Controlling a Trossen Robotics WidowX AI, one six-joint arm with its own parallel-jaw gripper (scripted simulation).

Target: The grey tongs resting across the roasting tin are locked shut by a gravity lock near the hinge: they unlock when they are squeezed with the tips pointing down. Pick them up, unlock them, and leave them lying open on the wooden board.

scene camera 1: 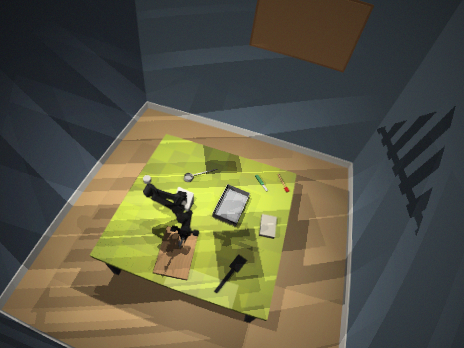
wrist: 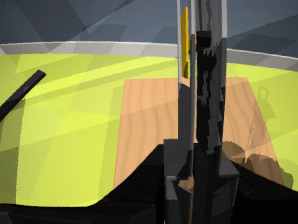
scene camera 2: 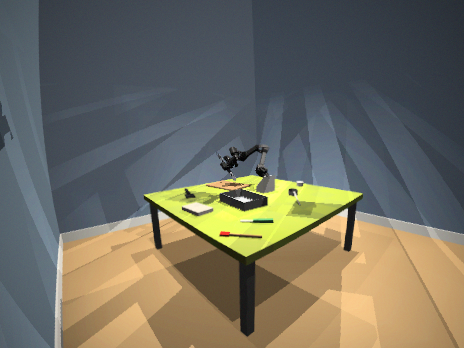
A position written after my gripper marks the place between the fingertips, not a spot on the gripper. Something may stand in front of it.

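There's a roasting tin [scene camera 1: 229, 208] here, and you'd also find the tin [scene camera 2: 244, 200] from the other camera. I can see a wooden board [scene camera 1: 172, 261] as well, and then there's my gripper [wrist: 177, 150].
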